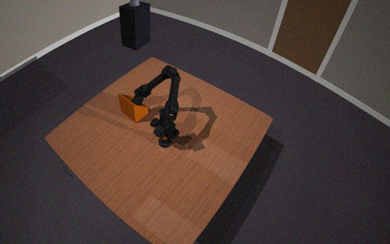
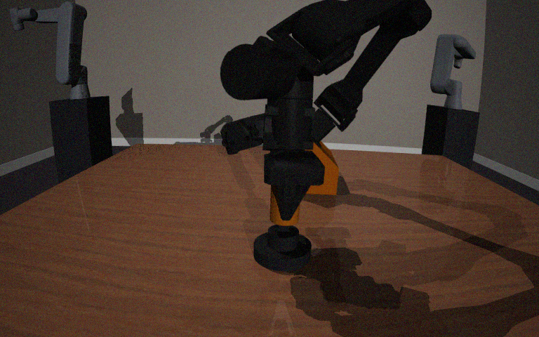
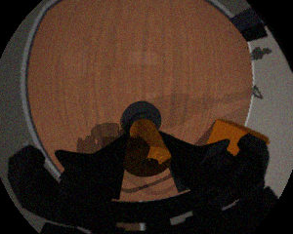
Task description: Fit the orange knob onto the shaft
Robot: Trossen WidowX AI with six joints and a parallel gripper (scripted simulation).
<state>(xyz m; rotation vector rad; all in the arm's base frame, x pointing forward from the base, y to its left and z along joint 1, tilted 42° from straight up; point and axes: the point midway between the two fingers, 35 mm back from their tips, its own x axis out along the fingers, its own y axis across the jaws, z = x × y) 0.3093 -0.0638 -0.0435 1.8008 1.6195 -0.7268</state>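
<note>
My gripper tip is 20 mm below the orange knob. Also, from my gripper tip: dark round pedestal: 40 mm below.
</note>
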